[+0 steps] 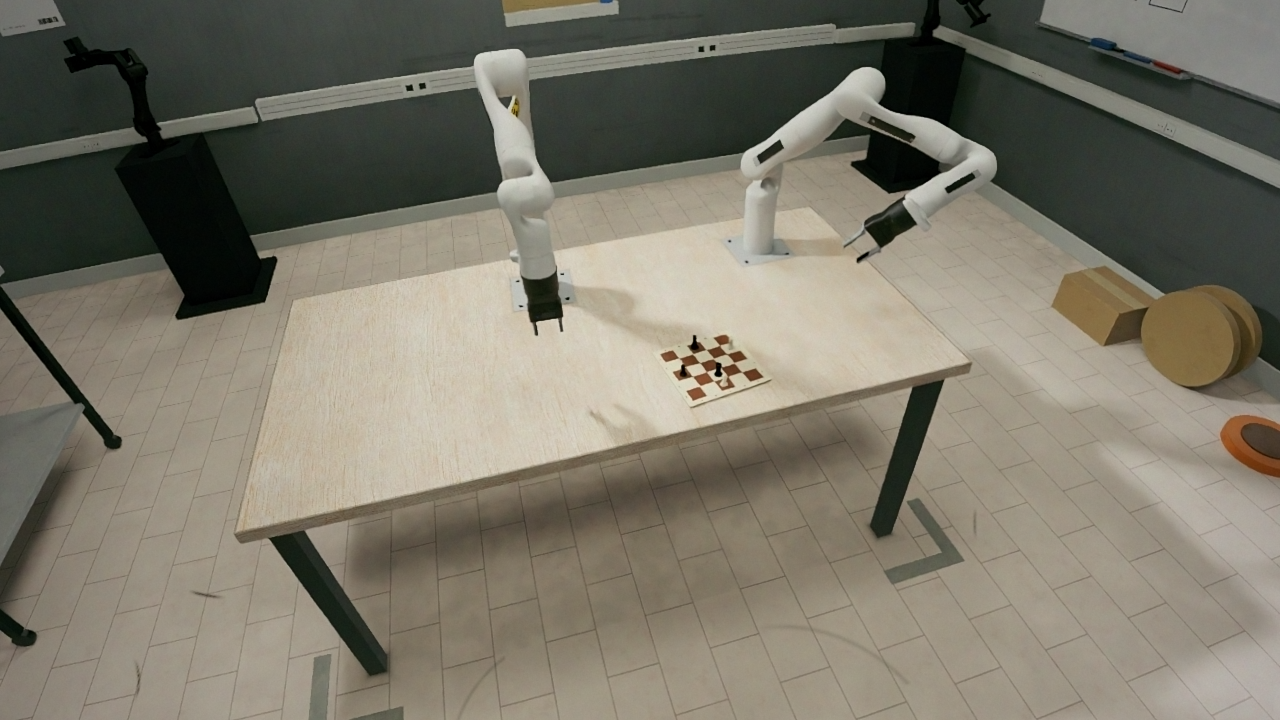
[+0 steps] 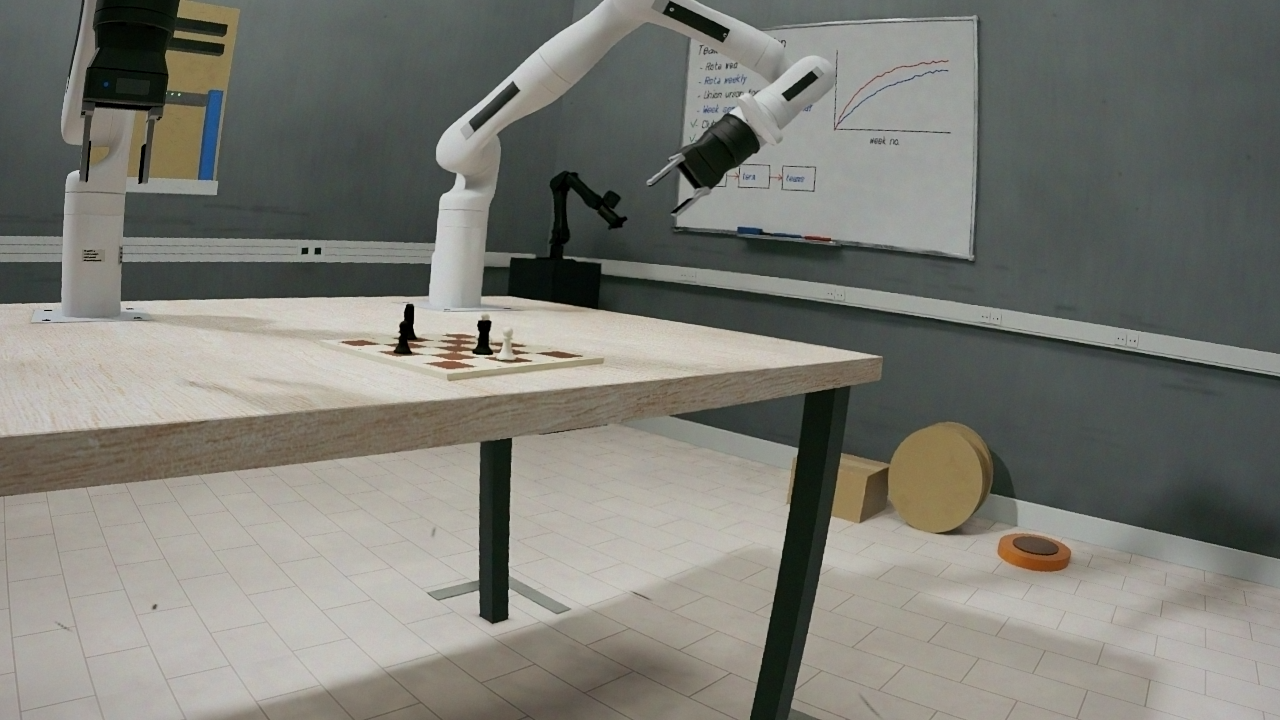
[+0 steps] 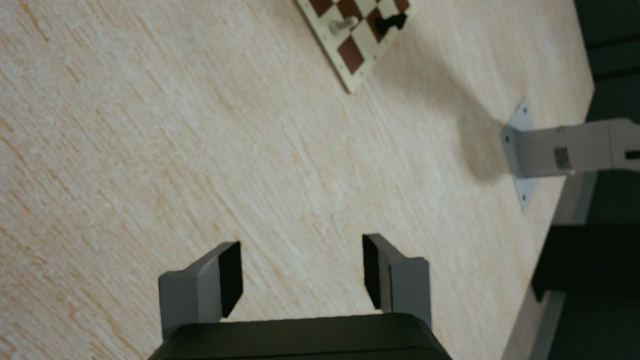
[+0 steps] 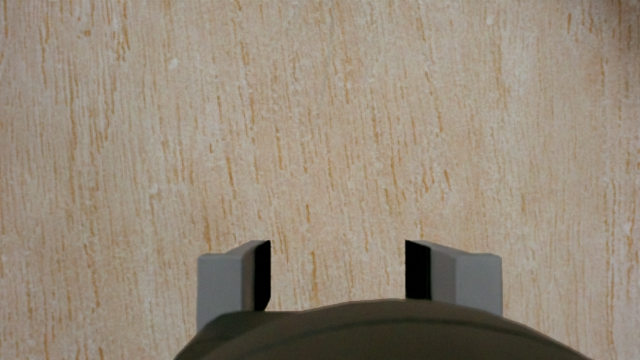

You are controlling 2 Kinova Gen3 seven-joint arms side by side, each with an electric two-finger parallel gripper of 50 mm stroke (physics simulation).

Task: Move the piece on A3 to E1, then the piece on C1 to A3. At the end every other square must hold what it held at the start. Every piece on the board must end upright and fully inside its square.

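Places are measured from the left arm's base along level axes (x ahead, y left, z up), in centimetres.
Pixels of known places: left gripper, fingertip midpoint: (image 1: 850, 253) (image 2: 661, 199) (image 3: 302, 263); right gripper, fingertip midpoint: (image 1: 549, 331) (image 2: 113, 182) (image 4: 337, 269); left arm's base, link origin: (image 1: 757, 247) (image 2: 455, 306); right arm's base, link origin: (image 2: 91, 315) (image 3: 524, 153).
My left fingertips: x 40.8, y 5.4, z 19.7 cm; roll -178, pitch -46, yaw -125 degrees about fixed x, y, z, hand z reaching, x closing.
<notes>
For each thing: its top centre in the pictures, then the offset to it from my left fingertips. Level surfaces: height alone.
- chessboard, top centre: (image 2: 456, 348) (image 1: 710, 365) dz -19.1, dx +7.8, dy -40.3 cm
- back black piece, top centre: (image 2: 409, 303) (image 3: 406, 17) (image 1: 694, 334) dz -15.2, dx -0.2, dy -41.5 cm
- back white piece, top centre: (image 2: 485, 312) (image 3: 356, 20) (image 1: 731, 337) dz -16.0, dx +3.0, dy -32.9 cm
- left black piece, top centre: (image 2: 404, 320) (image 1: 683, 364) dz -16.0, dx +8.8, dy -47.8 cm
- front white piece, top centre: (image 2: 508, 326) (image 1: 724, 374) dz -16.0, dx +15.4, dy -39.8 cm
- wooden table, surface height: dz -19.7 cm
The chessboard (image 1: 692, 402) (image 2: 446, 375) (image 3: 351, 85) lies on the table. Upright on it stand a back black piece (image 1: 694, 342) (image 2: 409, 320) (image 3: 392, 23), a back white piece (image 1: 729, 343) (image 3: 343, 25), a left black piece (image 1: 682, 369) (image 2: 403, 338), a black piece (image 1: 717, 368) (image 2: 483, 335) and a front white piece (image 1: 725, 380) (image 2: 507, 344). Square labels are unreadable. My left gripper (image 1: 853, 251) (image 2: 663, 197) (image 3: 302, 263) is open and empty, high behind and right of the board. My right gripper (image 1: 549, 332) (image 2: 114, 180) (image 4: 337, 269) is open and empty, above the table left of the board.
The wooden table (image 1: 384, 402) (image 2: 223, 385) carries both arm bases at its back. The right arm's base (image 1: 518, 291) (image 2: 92, 241) (image 3: 565, 152) is left of the left arm's base (image 1: 759, 219) (image 2: 459, 250). Cardboard boxes (image 1: 1100, 304) stand on the floor at the right.
</notes>
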